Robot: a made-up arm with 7 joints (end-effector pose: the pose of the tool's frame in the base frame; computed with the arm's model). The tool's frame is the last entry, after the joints. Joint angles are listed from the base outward.
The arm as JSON. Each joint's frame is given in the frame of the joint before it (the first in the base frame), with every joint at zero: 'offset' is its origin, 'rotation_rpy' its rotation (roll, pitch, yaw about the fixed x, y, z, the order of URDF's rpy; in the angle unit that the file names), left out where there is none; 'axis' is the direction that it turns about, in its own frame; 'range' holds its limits. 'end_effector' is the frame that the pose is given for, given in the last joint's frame.
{
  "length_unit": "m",
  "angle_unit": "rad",
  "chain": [
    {
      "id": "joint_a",
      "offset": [
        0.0,
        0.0,
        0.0
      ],
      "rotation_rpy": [
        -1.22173,
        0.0,
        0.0
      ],
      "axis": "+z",
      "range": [
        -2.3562,
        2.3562
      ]
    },
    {
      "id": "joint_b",
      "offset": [
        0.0,
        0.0,
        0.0
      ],
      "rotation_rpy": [
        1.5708,
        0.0,
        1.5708
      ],
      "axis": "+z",
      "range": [
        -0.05,
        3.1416
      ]
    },
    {
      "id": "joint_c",
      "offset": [
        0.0,
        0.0,
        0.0
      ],
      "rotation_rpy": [
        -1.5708,
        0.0,
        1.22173
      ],
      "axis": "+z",
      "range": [
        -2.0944,
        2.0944
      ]
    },
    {
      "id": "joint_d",
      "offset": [
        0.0,
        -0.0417,
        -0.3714
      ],
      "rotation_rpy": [
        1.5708,
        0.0,
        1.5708
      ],
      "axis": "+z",
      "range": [
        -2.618,
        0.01
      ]
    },
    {
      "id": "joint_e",
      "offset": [
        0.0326,
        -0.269,
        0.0
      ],
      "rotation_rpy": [
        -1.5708,
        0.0,
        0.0
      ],
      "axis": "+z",
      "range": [
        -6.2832,
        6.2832
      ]
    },
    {
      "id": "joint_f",
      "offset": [
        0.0,
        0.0,
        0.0
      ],
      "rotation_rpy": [
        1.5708,
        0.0,
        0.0
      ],
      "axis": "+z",
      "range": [
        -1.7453,
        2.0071
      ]
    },
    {
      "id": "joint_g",
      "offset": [
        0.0,
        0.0,
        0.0
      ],
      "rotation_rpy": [
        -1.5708,
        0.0,
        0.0
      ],
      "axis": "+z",
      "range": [
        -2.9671,
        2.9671
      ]
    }
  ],
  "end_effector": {
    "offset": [
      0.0,
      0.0,
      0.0
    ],
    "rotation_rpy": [
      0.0,
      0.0,
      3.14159
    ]
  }
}
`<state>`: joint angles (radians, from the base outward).
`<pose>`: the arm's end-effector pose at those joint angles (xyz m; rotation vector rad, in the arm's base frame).
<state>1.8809 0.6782 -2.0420 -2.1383 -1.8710 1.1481 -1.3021</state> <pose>-0.2680 -0.2254 0.1545 -0.1559 -0.5110 -2.4167</pose>
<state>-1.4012 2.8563 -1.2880 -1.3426 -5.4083 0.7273 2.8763</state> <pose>-0.1882 0.4341 0.2816 0.4349 1.9627 -1.8498</pose>
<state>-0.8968 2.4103 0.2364 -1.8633 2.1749 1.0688 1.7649</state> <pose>0.0178 0.1110 0.4339 -0.8709 -1.0811 0.8275</pose>
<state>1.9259 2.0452 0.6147 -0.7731 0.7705 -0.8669 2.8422</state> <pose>0.1208 0.6098 -0.0170 -0.4694 -0.8278 1.4587</pose>
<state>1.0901 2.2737 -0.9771 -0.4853 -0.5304 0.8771 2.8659</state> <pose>0.1323 0.5941 0.1968 1.8451 -0.8816 -0.5987</pose>
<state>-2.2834 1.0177 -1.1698 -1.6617 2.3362 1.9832 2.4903</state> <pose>0.2805 -0.1292 0.3825 0.0475 -0.1324 1.0849</pose>
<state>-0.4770 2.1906 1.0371 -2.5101 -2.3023 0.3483 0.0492</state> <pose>-0.0052 0.0187 0.2849 -1.3601 -0.3872 -0.6576</pose>
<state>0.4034 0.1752 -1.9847 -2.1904 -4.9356 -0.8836 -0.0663</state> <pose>-0.1795 -0.2304 -0.2266 -1.7941 -0.2750 0.9743</pose>
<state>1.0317 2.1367 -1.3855 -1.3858 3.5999 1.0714 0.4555</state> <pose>-0.1352 0.5250 0.0364 0.3526 0.4594 2.6184</pose>
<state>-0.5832 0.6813 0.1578 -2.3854 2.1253 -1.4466 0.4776</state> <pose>0.3021 0.0989 0.0257 1.9550 1.1957 -0.9582</pose>
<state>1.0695 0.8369 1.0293 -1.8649 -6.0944 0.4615 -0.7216</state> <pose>-0.0663 0.4370 -0.0727 1.4946 -0.1480 -0.6631</pose>
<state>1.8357 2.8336 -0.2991 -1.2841 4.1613 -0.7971 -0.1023</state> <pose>0.2427 0.4594 -0.2090 1.3877 -0.9468 1.0971</pose>
